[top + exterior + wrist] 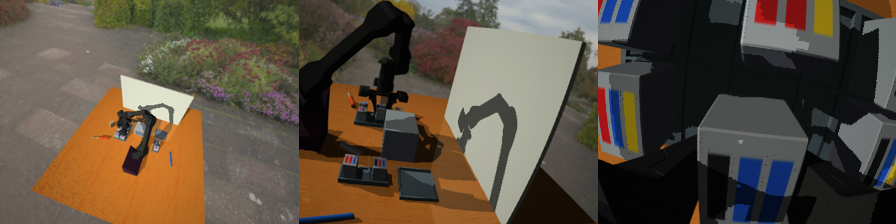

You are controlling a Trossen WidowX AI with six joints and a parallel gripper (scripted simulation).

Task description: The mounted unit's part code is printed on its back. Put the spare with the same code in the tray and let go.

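My gripper tip is 130 mm short of the dark tray, 340 mm to the left of it and 40 mm above it. Also, from my gripper tip: brown block (20 mm ahead, 170 mm to the left, 10 mm below); grey spare (20 mm above); grey mounted unit (80 mm ahead, 150 mm to the right, 10 mm above).
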